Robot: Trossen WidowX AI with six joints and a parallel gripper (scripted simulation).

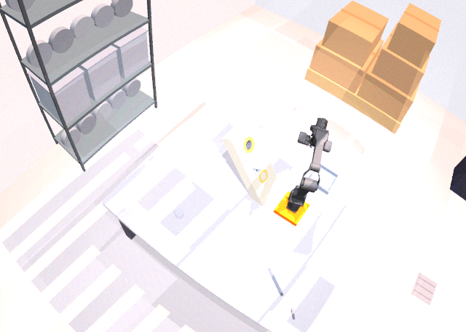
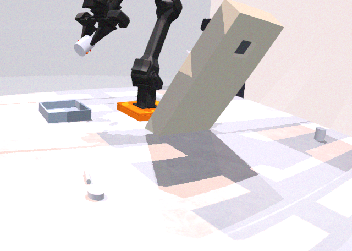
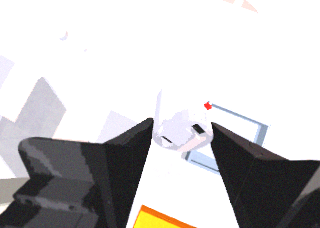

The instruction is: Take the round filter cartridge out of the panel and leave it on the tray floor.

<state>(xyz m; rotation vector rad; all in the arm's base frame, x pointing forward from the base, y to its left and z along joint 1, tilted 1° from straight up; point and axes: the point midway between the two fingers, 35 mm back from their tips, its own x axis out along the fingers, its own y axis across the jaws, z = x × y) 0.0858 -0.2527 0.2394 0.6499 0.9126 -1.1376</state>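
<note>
My gripper tip is 14 cm past the grey-blue tray, 1 cm to the left of it and 22 cm above it. From my gripper tip the other things lie so: round filter cartridge: right at my gripper tip; then short peg: 30 cm ahead, 10 cm to the right, 22 cm below.
</note>
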